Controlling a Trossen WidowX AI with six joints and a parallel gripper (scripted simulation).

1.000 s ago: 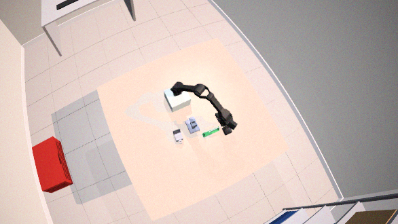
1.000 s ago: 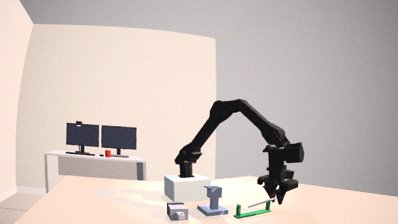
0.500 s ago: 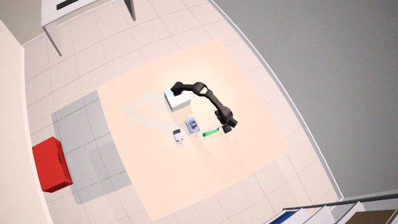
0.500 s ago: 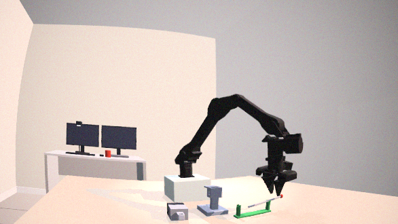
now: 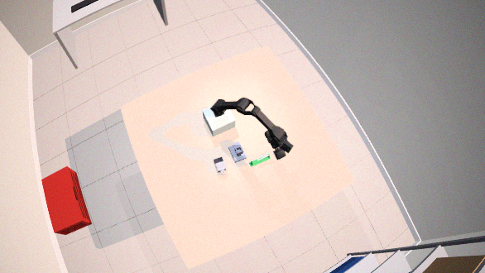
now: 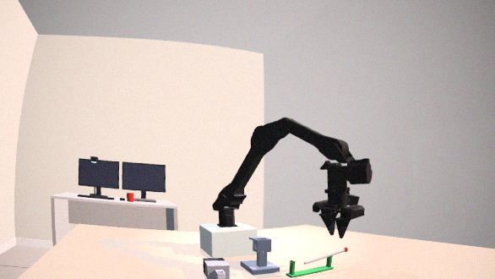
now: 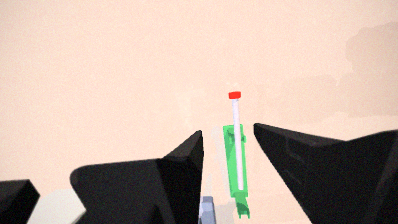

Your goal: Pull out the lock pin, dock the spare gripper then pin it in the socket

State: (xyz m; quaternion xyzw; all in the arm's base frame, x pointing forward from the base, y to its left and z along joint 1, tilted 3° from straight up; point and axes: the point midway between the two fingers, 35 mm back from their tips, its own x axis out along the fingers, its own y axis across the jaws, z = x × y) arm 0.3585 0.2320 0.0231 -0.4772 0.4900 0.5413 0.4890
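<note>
Right now my gripper tip is 20 mm short of the green rack, 90 mm to the left of it and 70 mm above it. Also, from my gripper tip: socket 80 mm behind, 210 mm to the right, 40 mm below; then spare gripper 30 mm behind, 340 mm to the right, 70 mm below.
</note>
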